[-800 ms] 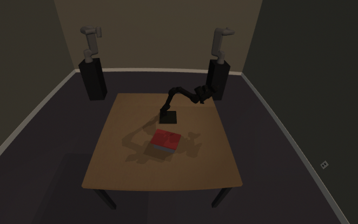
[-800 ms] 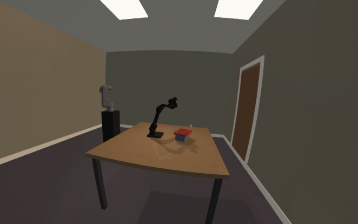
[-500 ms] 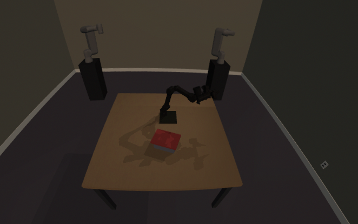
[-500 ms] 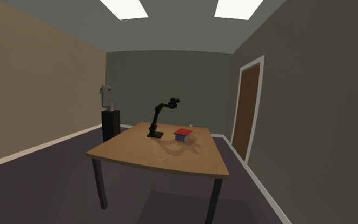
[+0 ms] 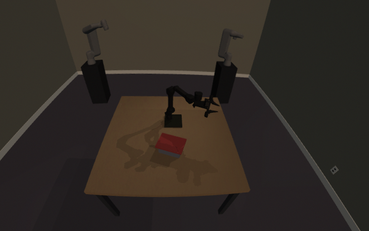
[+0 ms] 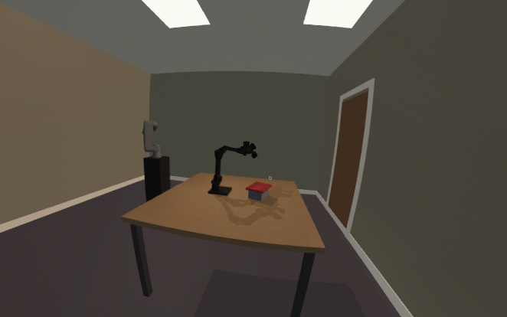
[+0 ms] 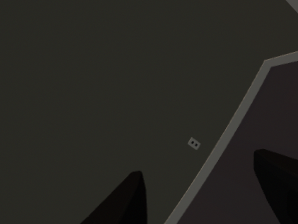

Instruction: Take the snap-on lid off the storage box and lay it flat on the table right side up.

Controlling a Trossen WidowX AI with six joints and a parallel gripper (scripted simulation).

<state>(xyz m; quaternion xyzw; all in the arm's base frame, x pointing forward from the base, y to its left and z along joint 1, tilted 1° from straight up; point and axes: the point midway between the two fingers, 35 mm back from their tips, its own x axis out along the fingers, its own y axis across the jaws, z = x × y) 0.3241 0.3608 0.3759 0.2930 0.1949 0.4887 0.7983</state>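
Right now my gripper tip is 40 cm to the left of the snap-on lid, 30 cm above it and 8 cm short of it. The rest, counted from my gripper tip: grey storage box (40 cm to the right, 34 cm below, 8 cm ahead).
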